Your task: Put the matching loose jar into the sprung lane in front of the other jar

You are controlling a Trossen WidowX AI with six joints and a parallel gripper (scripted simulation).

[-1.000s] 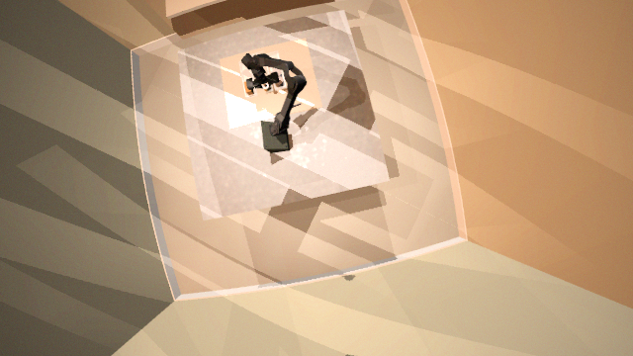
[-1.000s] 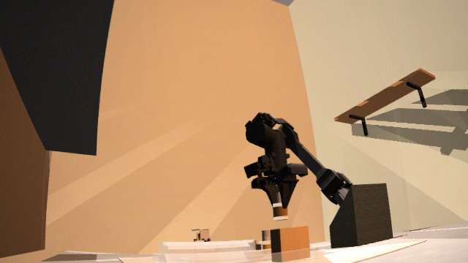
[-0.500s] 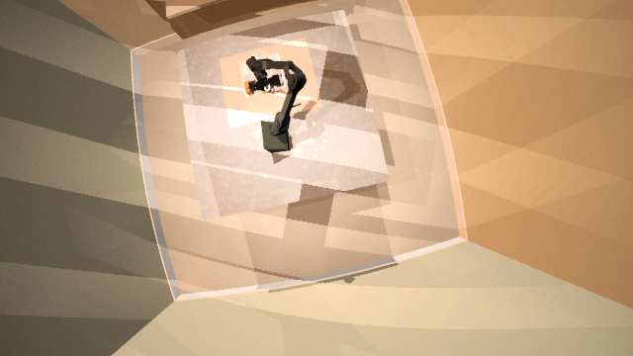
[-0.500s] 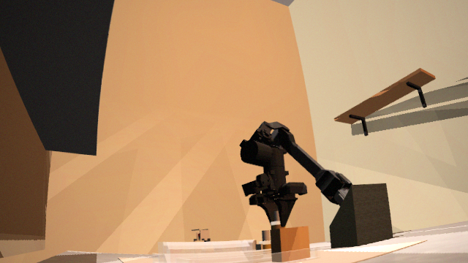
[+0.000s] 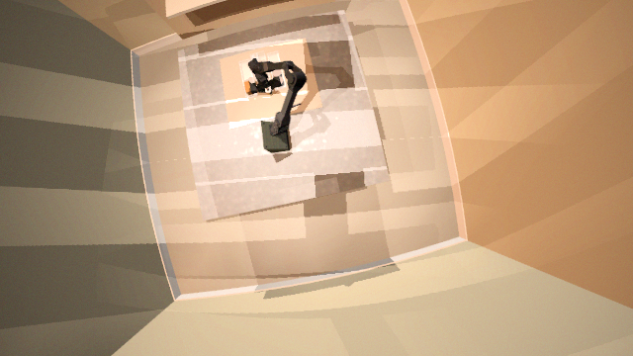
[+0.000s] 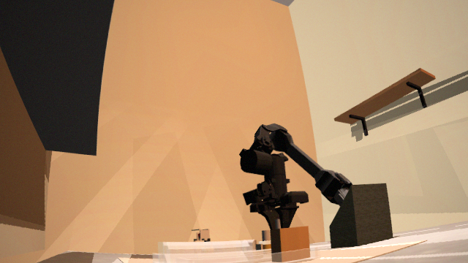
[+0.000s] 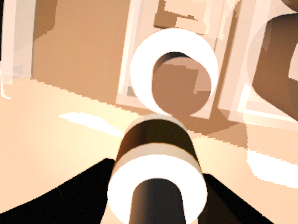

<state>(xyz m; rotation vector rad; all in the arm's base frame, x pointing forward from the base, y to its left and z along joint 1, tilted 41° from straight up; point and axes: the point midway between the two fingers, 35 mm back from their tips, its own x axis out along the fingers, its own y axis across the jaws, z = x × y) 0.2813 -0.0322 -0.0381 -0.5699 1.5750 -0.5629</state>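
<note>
Now: gripper tip 190 mm short of the clear lane, 40 mm above it and 30 mm to the right of it.
</note>
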